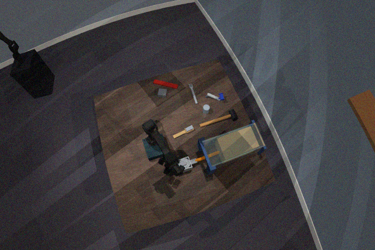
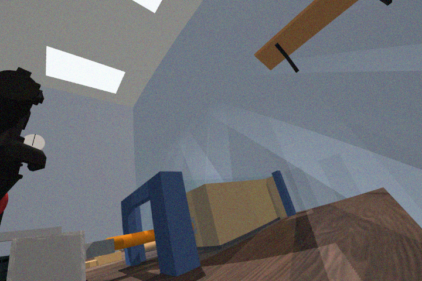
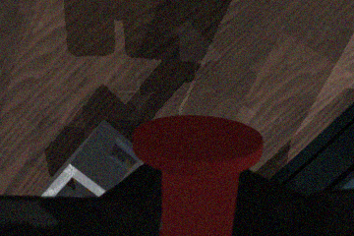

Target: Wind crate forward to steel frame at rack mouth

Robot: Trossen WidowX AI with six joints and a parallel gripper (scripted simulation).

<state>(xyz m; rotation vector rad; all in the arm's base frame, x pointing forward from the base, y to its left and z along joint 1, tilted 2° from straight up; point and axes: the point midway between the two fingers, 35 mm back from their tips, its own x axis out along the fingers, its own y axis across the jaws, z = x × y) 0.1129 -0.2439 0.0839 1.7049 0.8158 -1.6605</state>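
Right now my gripper tip is 4 cm short of the red-knobbed winch handle, 1 cm to the right of it and 1 cm above it. Round my gripper tip: blue steel frame (26 cm ahead, 4 cm to the left, 1 cm below); then red knob (2 cm above); then grey winch (9 cm ahead, 8 cm below, 1 cm to the left).
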